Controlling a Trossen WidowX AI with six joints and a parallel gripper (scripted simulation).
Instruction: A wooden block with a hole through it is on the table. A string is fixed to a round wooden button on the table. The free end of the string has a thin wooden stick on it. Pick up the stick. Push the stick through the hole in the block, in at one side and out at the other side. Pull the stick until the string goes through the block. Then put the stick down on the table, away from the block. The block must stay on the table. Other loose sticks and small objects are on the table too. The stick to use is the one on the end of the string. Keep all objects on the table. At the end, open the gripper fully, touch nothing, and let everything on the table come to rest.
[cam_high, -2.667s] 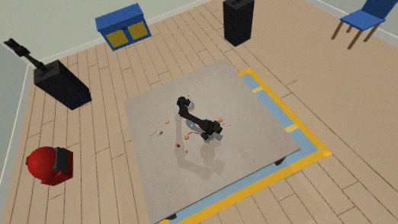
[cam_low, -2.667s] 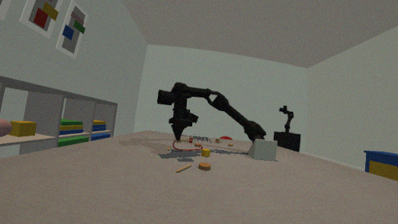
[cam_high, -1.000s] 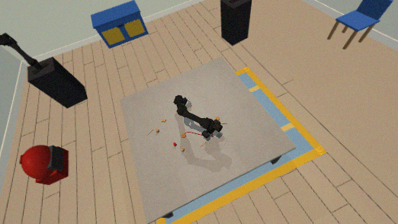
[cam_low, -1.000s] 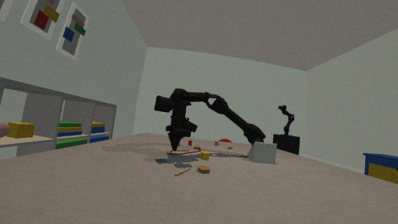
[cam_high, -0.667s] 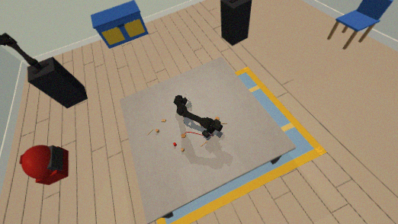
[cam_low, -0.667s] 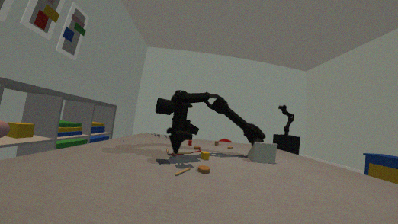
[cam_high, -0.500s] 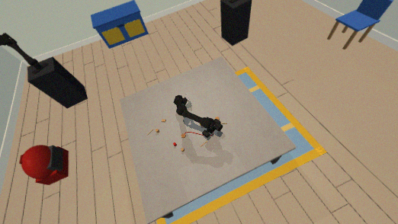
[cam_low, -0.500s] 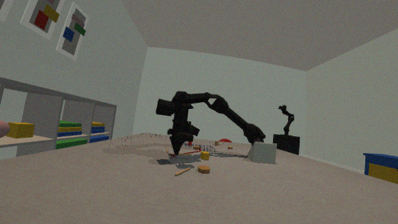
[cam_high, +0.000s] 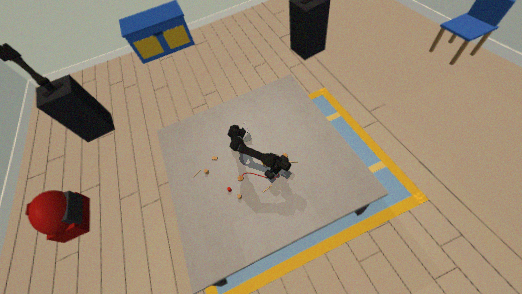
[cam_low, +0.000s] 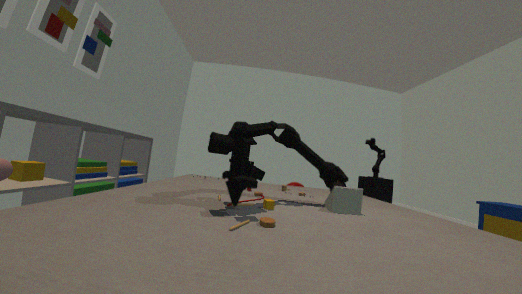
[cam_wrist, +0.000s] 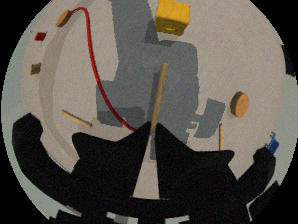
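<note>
Right now my gripper tip is 12 cm past the yellow wooden block and 4 cm to the left of it. From my gripper tip the other things lie so: small red piece: 8 cm behind, 35 cm to the right.
</note>
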